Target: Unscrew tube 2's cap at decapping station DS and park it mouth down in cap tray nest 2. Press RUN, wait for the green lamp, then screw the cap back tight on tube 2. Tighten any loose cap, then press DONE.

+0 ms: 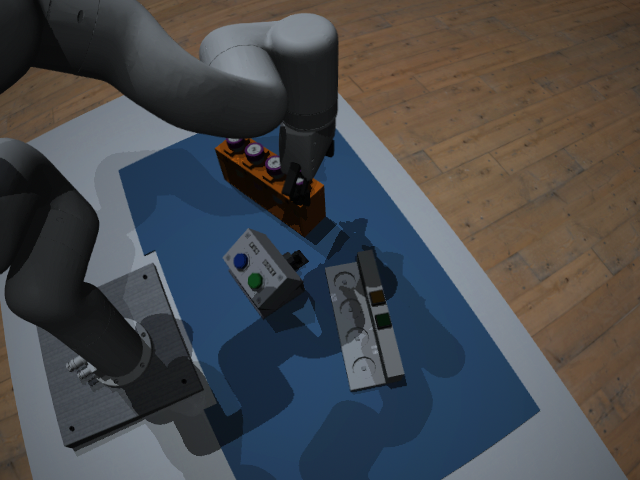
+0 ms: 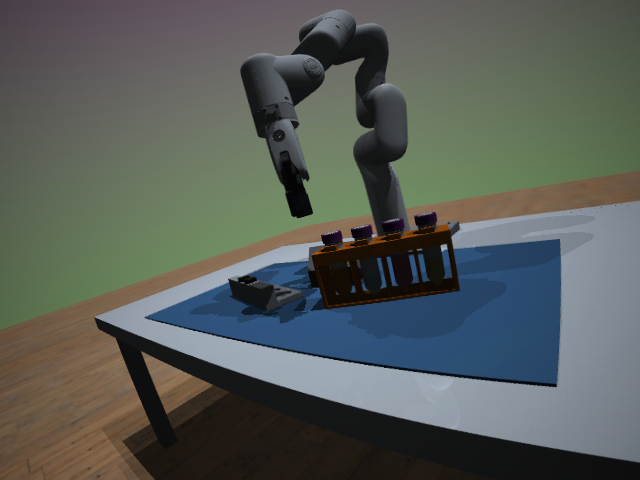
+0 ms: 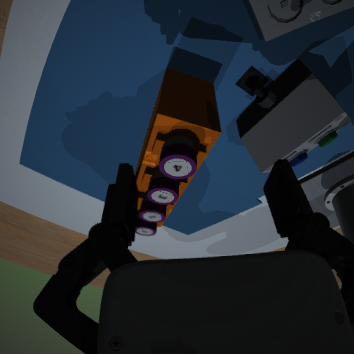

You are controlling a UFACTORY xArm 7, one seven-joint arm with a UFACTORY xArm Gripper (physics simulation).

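Pixels of known places: gripper, fingertip midpoint: (image 1: 312,177) (image 2: 303,215) (image 3: 203,175); arm's base at its link origin: (image 1: 119,352) (image 3: 350,192).
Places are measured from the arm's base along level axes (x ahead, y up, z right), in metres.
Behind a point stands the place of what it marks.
Tube 2, with a purple-rimmed white cap (image 1: 253,150) {z -0.134, x 0.391, y 0.107 m} (image 2: 392,224) {z -0.140, x 0.410, y 0.103 m} (image 3: 152,216) {z -0.135, x 0.393, y 0.107 m}, stands upright in the orange rack (image 1: 314,214) {z -0.003, x 0.424, y 0.025 m} (image 3: 187,95) {z -0.004, x 0.426, y 0.036 m}, capped, between tubes 1 and 3. My gripper (image 1: 298,199) (image 2: 301,214) {z 0.008, x 0.419, y 0.145 m} (image 3: 203,175) {z 0.008, x 0.419, y 0.145 m} is open and empty, above the rack's tube 4 end. The decapping station (image 1: 281,295) {z 0.091, x 0.288, y 0.026 m} (image 3: 285,125) {z 0.033, x 0.319, y 0.046 m} is a grey box with a black holder (image 1: 297,259) {z 0.037, x 0.355, y -0.006 m} (image 3: 251,80) {z 0.035, x 0.359, y -0.009 m}, a blue button (image 1: 240,260) {z 0.012, x 0.265, y 0.056 m} (image 3: 298,160) {z 0.013, x 0.272, y 0.059 m} and a green button (image 1: 254,281) {z 0.058, x 0.263, y 0.055 m} (image 3: 328,138) {z 0.058, x 0.274, y 0.060 m}. The grey cap tray (image 1: 356,381) {z 0.272, x 0.300, y -0.003 m} (image 2: 284,297) {z 0.101, x 0.415, y -0.003 m} has empty round nests; its green lamp (image 1: 383,320) {z 0.228, x 0.385, y 0.039 m} looks dark.
Cap 4 (image 2: 331,237) {z -0.042, x 0.431, y 0.101 m} (image 3: 178,167) {z -0.033, x 0.415, y 0.107 m}, cap 3 (image 1: 274,163) {z -0.083, x 0.403, y 0.107 m} (image 2: 361,231) {z -0.092, x 0.421, y 0.101 m} (image 3: 162,196) {z -0.085, x 0.405, y 0.107 m} and cap 1 (image 1: 234,140) {z -0.178, x 0.377, y 0.107 m} (image 2: 425,218) {z -0.190, x 0.399, y 0.102 m} (image 3: 146,231) {z -0.185, x 0.379, y 0.107 m} are on upright tubes in the rack. An amber lamp (image 1: 377,297) {z 0.192, x 0.403, y 0.039 m} sits on the tray's raised block. The arm's base plate (image 1: 173,366) {z 0.075, x 0.072, y -0.005 m} is beside the blue mat (image 1: 465,413) {z 0.424, x 0.402, y -0.014 m}.
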